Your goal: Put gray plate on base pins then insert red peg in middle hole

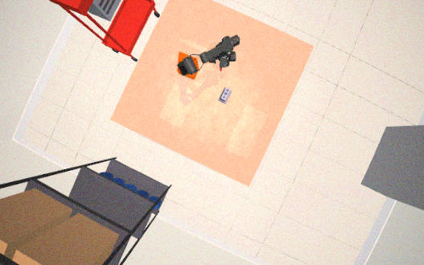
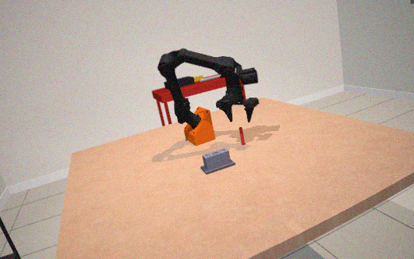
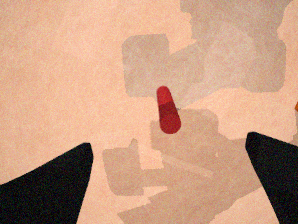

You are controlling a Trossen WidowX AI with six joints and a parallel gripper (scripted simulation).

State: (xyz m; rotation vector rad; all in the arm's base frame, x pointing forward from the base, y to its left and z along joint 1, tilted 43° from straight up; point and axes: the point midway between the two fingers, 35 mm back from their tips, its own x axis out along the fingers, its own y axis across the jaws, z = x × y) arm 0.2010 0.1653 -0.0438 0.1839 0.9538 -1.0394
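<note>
My gripper tip is now 60 mm above the red peg. Also, from my gripper tip: gray plate: 160 mm to the right, 140 mm ahead, 60 mm below; base: 160 mm to the right, 140 mm ahead, 100 mm below.
</note>
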